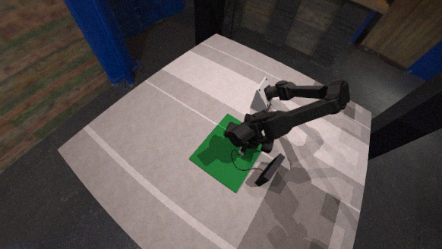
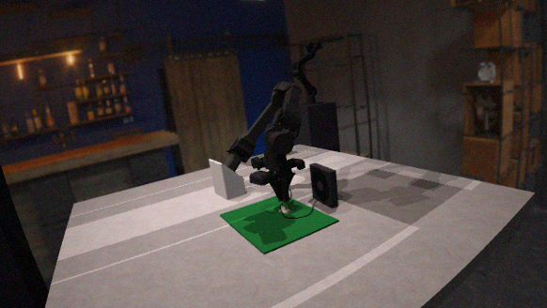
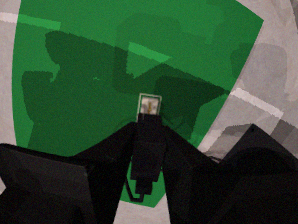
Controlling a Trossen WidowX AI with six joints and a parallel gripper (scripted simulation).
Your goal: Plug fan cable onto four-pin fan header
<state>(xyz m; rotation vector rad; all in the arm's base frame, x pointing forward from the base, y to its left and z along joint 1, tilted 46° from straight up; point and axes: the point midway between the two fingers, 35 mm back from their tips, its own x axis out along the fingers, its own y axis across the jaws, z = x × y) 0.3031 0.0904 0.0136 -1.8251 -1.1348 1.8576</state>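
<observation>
The white four-pin header is 1 cm ahead of my gripper tip and 5 cm below it. Round my gripper tip: black fan (2 cm ahead, 13 cm to the left, 1 cm above); black plug (1 cm ahead, 1 cm above); green board (3 cm ahead, 4 cm to the right, 6 cm below).
</observation>
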